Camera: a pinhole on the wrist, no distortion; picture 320 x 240 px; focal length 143.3 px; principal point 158.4 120.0 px. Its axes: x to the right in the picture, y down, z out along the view. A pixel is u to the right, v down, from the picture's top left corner.
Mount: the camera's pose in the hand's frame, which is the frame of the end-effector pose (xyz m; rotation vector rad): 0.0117 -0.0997 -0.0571 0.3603 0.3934 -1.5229
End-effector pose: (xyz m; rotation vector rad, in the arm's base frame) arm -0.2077 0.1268 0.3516 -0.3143 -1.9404 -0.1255
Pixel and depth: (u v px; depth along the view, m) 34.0 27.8 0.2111
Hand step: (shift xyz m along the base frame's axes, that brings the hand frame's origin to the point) -0.1619 -0.0045 -0.1922
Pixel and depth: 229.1 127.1 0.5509
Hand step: -0.4563 -0.4907 -0.0306
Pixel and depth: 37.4 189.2 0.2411
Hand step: -0.2770 0.0518 0.0281
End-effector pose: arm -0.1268 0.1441 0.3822 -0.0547 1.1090 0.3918
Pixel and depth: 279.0 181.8 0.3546
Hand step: 0.3433 -0.4121 -0.1811
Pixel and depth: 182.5 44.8 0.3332
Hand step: 0.2282 -0.2782 0.1870
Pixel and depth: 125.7 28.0 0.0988
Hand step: 0.0594 -0.1219 0.0435
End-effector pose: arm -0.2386 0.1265 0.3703 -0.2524 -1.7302 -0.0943
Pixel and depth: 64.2 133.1 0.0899
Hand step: -0.0709 -0.0737 0.0194
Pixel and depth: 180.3 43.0 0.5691
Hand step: -0.4520 -0.3816 -0.3116
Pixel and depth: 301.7 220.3 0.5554
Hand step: -0.4155 -0.7349 0.4472
